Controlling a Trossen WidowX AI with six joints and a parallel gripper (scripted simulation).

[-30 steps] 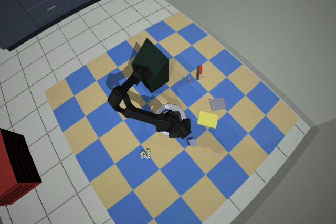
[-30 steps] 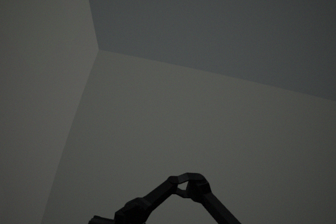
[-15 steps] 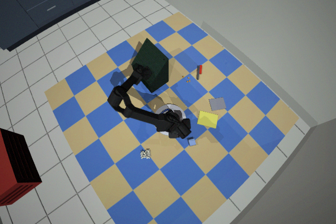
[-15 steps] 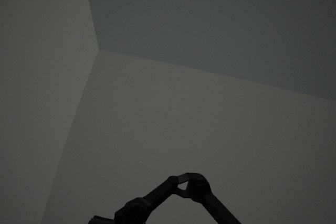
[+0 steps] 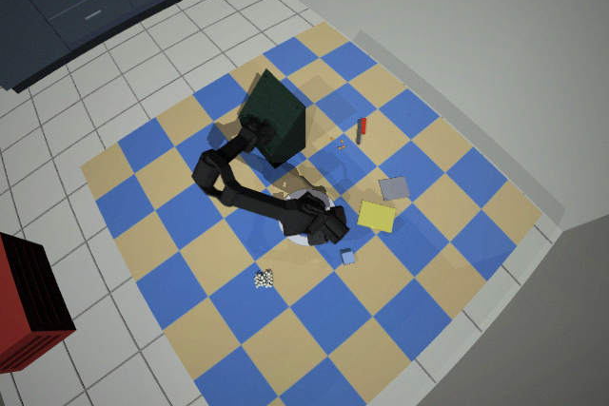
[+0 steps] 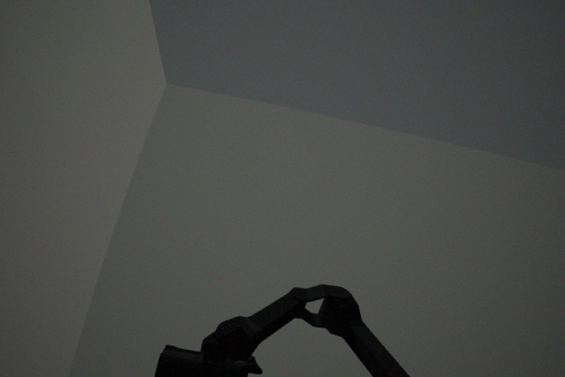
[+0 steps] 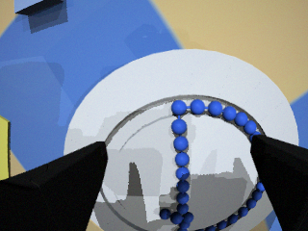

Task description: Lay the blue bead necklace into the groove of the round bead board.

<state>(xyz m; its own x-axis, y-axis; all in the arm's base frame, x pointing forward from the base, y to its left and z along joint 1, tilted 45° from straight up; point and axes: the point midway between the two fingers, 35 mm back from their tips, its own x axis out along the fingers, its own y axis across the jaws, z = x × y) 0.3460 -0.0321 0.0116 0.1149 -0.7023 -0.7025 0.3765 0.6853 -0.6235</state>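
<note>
The round white bead board is 50 mm behind my gripper tip, 40 mm below it and 10 mm to the left of it. Also, from my gripper tip: small blue cube 140 mm ahead, 50 mm to the left, 40 mm below; then grey square 330 mm to the left, 50 mm below, 30 mm ahead; then yellow pad 210 mm to the left, 70 mm ahead, 50 mm below.
</note>
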